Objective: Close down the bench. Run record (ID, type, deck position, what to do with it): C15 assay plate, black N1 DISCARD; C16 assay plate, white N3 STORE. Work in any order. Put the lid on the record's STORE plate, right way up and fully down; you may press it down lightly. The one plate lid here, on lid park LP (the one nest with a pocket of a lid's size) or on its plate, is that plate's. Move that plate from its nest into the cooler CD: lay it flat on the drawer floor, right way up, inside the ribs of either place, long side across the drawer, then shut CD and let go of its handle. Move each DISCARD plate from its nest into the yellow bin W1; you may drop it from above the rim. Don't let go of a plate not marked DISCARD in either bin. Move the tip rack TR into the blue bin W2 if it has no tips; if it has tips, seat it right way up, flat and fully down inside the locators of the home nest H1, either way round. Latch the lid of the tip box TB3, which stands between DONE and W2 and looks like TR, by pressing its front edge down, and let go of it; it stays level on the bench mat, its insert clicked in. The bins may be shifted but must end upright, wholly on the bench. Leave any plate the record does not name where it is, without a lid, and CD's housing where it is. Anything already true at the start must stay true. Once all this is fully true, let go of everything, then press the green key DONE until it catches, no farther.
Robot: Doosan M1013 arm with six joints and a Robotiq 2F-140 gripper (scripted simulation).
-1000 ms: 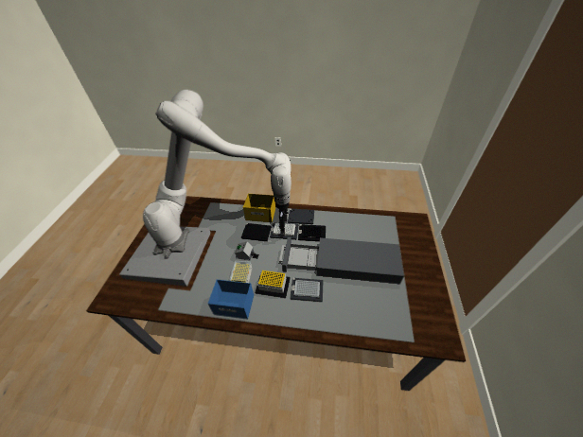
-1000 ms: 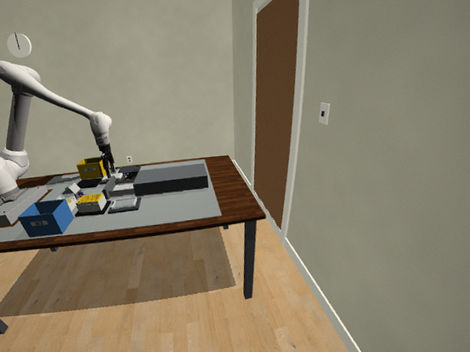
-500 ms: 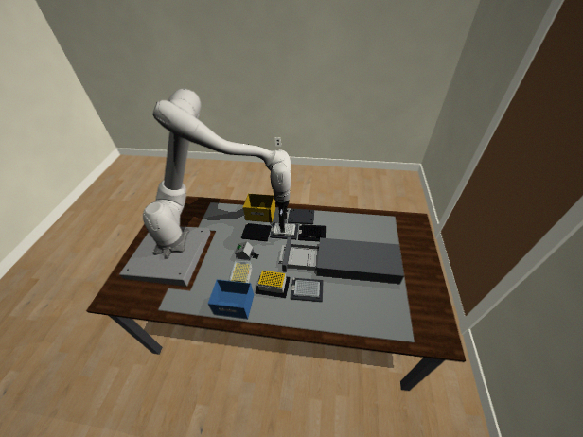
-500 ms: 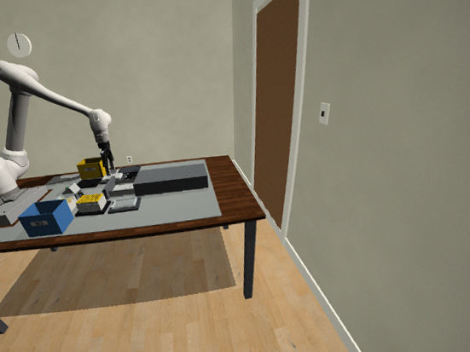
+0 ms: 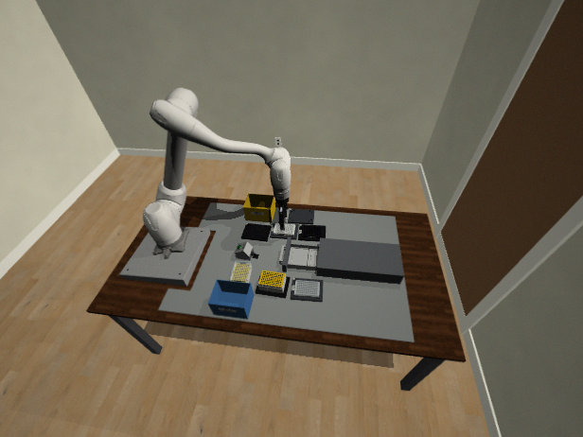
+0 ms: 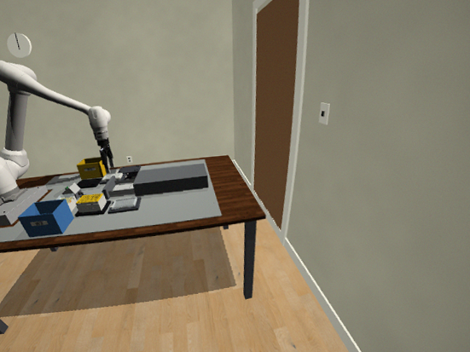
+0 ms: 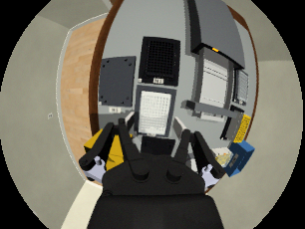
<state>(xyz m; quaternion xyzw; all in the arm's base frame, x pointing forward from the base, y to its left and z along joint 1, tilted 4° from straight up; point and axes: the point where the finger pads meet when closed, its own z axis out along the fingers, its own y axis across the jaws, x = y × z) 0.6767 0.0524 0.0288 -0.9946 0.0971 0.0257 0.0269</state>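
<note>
Now: hand 7 cm above the plate lid. From my hand the other things lie so: grey nest: 9 cm below; then white plate: 8 cm below; then black plate: 17 cm ahead, 8 cm below, 3 cm to the right.
</note>
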